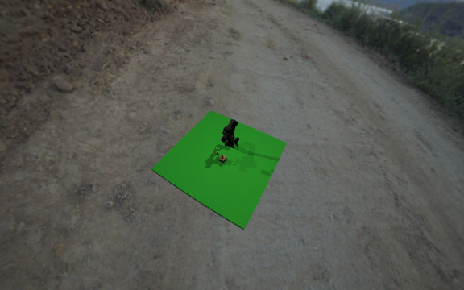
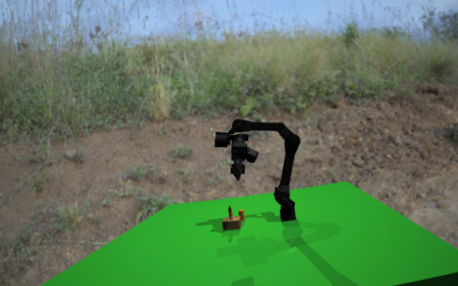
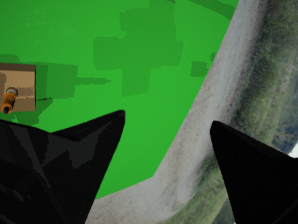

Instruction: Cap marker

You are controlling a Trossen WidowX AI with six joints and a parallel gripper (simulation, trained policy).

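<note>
My gripper tip is 5 cm short of the orange cap, 23 cm to the left of it and 23 cm above it. Also, from my gripper tip: brown holder block: 8 cm ahead, 13 cm to the right, 23 cm below.
</note>
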